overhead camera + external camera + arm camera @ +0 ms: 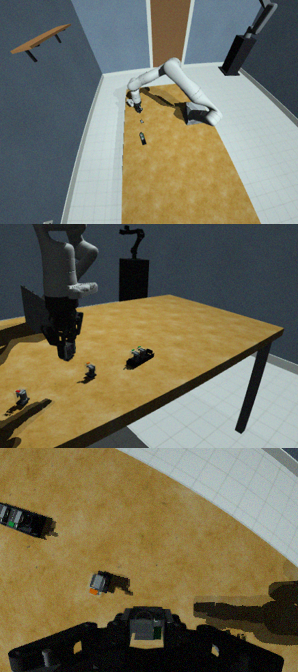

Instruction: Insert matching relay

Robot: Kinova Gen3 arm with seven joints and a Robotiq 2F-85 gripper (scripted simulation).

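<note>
Right now my hand is 250 mm to the right of the black rack, 110 mm above it and 30 mm past it.
</note>
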